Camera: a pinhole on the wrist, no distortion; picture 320 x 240 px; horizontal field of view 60.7 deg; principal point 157.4 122.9 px. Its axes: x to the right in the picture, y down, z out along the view. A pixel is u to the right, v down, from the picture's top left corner.
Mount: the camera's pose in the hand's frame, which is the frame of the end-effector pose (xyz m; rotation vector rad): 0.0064 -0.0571 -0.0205 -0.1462 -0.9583 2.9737
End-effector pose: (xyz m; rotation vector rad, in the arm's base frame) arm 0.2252 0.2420 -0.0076 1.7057 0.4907 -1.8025
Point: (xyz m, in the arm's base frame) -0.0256 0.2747 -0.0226
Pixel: 130.9 118.9
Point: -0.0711 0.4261 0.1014
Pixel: outside the picture
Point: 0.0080 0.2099 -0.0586
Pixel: 64.1 35.7
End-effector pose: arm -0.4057 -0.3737 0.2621 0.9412 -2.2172 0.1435
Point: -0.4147 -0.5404 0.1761
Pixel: 62.6 76.0
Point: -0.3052 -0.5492 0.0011
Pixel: 246.5 139.0
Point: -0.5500 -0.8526 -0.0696
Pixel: 67.9 74.8
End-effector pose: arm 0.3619 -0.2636 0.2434 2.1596 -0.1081 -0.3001
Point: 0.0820 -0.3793 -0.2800
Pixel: 209.5 113.6
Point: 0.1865 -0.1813 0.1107
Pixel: outside the picture
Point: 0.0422 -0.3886 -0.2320
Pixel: 235.7 97.9
